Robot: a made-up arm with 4 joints. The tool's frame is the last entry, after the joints. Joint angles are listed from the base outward.
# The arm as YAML. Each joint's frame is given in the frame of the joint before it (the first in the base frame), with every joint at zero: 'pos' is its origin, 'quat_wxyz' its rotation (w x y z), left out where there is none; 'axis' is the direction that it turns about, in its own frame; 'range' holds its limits. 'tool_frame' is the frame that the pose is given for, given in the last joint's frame.
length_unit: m
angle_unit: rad
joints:
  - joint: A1
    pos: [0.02, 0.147, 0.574]
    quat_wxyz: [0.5, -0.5, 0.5, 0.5]
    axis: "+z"
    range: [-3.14, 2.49]
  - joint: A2
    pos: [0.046, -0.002, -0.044]
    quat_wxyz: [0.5, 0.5, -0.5, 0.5]
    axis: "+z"
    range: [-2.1, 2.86]
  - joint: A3
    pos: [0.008, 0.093, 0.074]
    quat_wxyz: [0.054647, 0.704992, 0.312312, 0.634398]
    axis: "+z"
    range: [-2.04, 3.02]
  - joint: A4
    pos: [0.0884, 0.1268, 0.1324]
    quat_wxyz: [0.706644, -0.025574, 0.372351, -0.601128]
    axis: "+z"
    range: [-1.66, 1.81]
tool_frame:
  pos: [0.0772, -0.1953, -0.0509]
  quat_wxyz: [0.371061, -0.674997, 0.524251, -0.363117]
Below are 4 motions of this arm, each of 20 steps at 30 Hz.
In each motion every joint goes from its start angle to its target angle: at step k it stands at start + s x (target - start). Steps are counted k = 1, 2, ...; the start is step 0. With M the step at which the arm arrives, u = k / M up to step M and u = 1 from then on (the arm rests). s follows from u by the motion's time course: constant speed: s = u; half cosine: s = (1 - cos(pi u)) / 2; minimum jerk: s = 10 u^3 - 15 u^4 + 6 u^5.
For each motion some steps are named. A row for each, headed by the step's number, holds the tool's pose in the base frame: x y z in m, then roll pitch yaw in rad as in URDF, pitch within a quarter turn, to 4 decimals.
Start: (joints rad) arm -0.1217 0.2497 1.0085 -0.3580
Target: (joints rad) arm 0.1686 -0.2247 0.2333 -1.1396
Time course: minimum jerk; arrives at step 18
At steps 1, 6, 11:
1: -0.0941 0.2372 0.6803 -1.2334 -0.6659 2.9551
6: -0.0904 0.2900 0.6338 -1.1426 -0.4512 2.7230
11: -0.0373 0.3755 0.4901 -1.1288 0.1168 2.3516

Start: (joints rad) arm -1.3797 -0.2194 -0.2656 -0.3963
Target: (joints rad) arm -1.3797 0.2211 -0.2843 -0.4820
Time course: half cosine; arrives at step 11
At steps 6, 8, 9, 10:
6: 0.0501 0.3482 0.5972 2.9849 0.8293 1.4232
8: 0.0249 0.3480 0.6055 2.9726 0.7847 1.5226
9: 0.0156 0.3472 0.6086 2.9677 0.7685 1.5584
10: 0.0097 0.3465 0.6105 2.9644 0.7581 1.5811

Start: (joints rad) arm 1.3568 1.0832 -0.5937 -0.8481
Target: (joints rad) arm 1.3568 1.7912 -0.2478 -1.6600
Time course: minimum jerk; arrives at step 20
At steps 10, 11, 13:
10: 0.3307 0.1479 0.4402 -0.7233 -0.0769 0.4808
11: 0.3366 0.1310 0.4317 -0.6945 -0.0285 0.4100
13: 0.3432 0.0997 0.4153 -0.6425 0.0638 0.2893

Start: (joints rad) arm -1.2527 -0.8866 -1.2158 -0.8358
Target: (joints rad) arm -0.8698 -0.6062 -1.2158 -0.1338
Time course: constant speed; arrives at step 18
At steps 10, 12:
10: 0.2346 0.3384 0.6260 2.1953 0.6024 0.3904
12: 0.2225 0.3312 0.6112 2.2168 0.7052 0.3981

